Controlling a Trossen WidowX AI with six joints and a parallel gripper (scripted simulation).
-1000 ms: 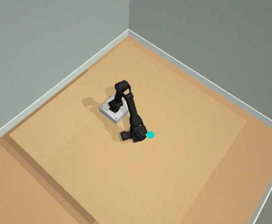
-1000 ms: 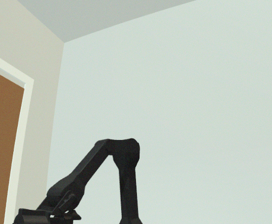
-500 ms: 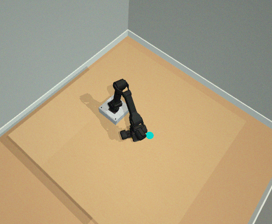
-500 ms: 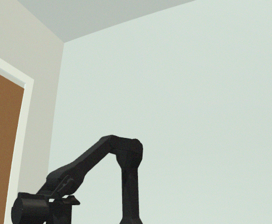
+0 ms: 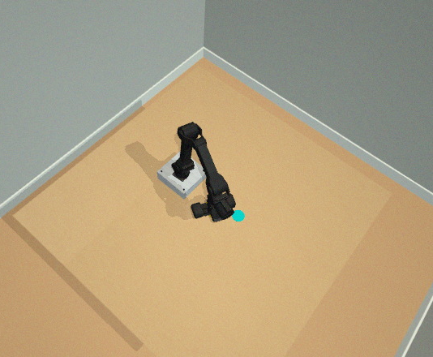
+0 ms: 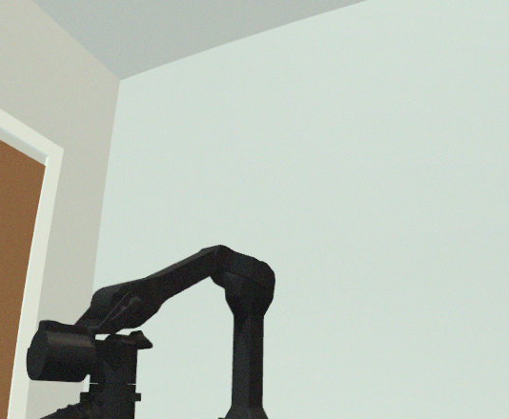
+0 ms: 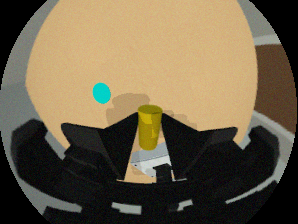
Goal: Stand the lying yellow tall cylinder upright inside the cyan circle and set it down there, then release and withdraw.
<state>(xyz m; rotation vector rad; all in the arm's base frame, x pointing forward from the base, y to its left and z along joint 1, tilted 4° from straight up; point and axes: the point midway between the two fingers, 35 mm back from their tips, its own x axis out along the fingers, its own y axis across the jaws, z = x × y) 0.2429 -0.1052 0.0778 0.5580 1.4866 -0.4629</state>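
Right now my gripper tip is 2 cm past the yellow tall cylinder and 1 cm to the right of it. The rest, counted from my gripper tip: cyan circle (9 cm ahead, 10 cm to the left, 10 cm below).
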